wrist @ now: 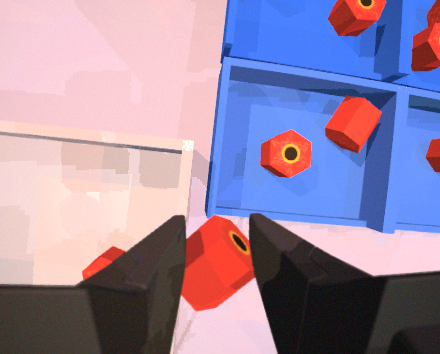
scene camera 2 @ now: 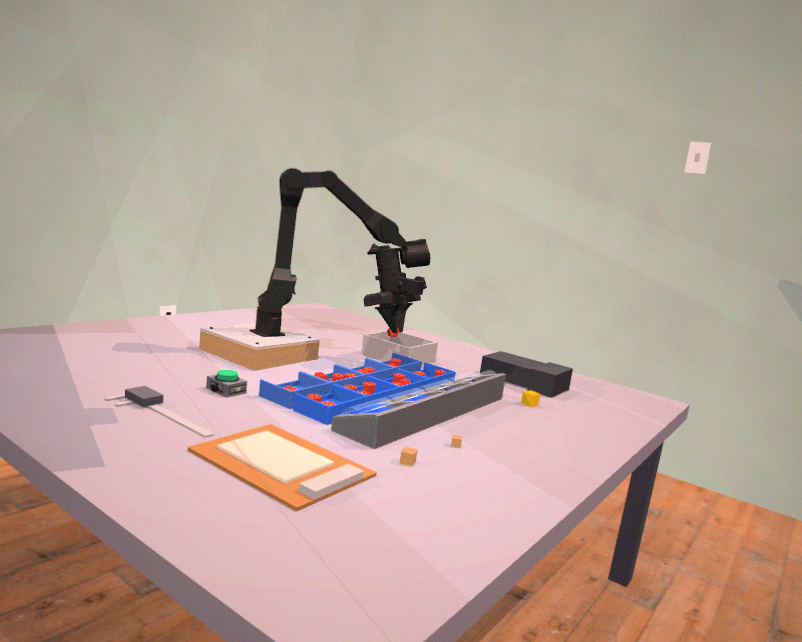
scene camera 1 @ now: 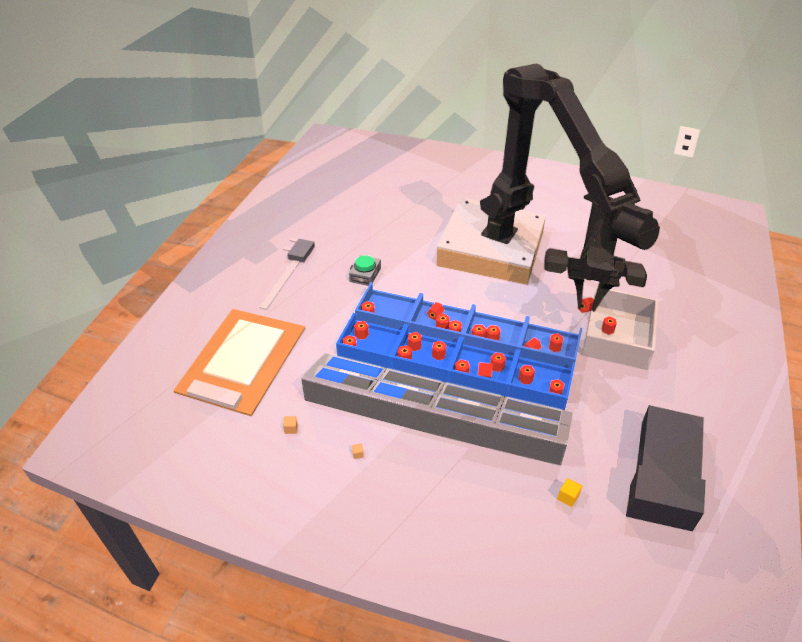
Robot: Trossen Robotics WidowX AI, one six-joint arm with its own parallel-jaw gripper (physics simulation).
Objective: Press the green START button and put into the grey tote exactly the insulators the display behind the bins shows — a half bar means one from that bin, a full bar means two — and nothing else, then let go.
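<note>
My gripper (scene camera 1: 587, 307) (scene camera 2: 394, 332) (wrist: 217, 225) is shut on a red hexagonal insulator (scene camera 1: 585, 305) (wrist: 217, 267), tilted between the fingers. It is above the bin-side wall of the grey tote (scene camera 1: 618, 353) (scene camera 2: 387, 348) (wrist: 186, 180). Another insulator (scene camera 1: 608, 325) (wrist: 104, 263) is inside the tote, partly hidden by a finger in the wrist view. The blue bins (scene camera 1: 394, 304) (scene camera 2: 277, 393) (wrist: 320, 200) hold several red insulators. The display (scene camera 1: 434, 423) (scene camera 2: 428, 409) shows, from the left in scene camera 1, one full and one half blue bar, then one half bar. The START button (scene camera 1: 365, 263) (scene camera 2: 226, 375) is green.
A black block (scene camera 1: 668, 461) (scene camera 2: 525, 372) lies right of the display. A yellow cube (scene camera 1: 569, 492) (scene camera 2: 530, 398) and two small orange cubes lie nearby. An orange clipboard (scene camera 1: 190, 374) (scene camera 2: 207, 447) and a dark plug-like object (scene camera 1: 301, 249) (scene camera 2: 143, 396) are on the left.
</note>
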